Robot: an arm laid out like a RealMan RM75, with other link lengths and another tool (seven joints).
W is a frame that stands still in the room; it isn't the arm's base.
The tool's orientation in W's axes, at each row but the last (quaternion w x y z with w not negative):
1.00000 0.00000 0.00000 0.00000
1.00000 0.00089 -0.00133 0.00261
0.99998 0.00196 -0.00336 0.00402
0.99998 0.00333 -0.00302 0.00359
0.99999 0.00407 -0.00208 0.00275
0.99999 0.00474 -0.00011 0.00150
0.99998 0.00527 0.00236 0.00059
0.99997 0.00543 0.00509 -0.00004
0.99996 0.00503 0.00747 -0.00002
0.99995 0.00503 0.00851 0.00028
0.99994 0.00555 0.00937 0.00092
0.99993 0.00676 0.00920 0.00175
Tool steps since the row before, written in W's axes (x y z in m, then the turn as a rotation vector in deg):
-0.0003 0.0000 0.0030 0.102 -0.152 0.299
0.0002 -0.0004 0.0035 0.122 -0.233 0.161
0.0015 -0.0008 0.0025 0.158 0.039 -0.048
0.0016 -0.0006 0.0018 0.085 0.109 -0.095
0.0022 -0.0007 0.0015 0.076 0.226 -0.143
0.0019 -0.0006 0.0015 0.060 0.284 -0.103
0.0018 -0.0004 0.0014 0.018 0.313 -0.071
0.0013 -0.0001 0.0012 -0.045 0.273 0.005
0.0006 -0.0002 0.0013 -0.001 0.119 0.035
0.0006 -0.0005 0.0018 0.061 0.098 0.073
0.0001 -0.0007 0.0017 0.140 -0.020 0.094
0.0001 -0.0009 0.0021 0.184 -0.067 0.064
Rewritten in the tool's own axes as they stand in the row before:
-0.0003 0.0000 0.0030 0.102 -0.152 0.299
0.0002 -0.0004 0.0035 0.121 -0.233 0.161
0.0015 -0.0008 0.0025 0.158 0.038 -0.049
0.0016 -0.0006 0.0018 0.085 0.108 -0.096
0.0022 -0.0007 0.0015 0.077 0.224 -0.145
0.0019 -0.0006 0.0015 0.061 0.283 -0.106
0.0018 -0.0004 0.0014 0.019 0.312 -0.074
0.0013 -0.0001 0.0012 -0.045 0.273 0.002
0.0006 -0.0002 0.0013 -0.002 0.119 0.034
0.0006 -0.0005 0.0018 0.060 0.099 0.073
0.0001 -0.0007 0.0017 0.138 -0.019 0.097
0.0001 -0.0009 0.0021 0.183 -0.067 0.068

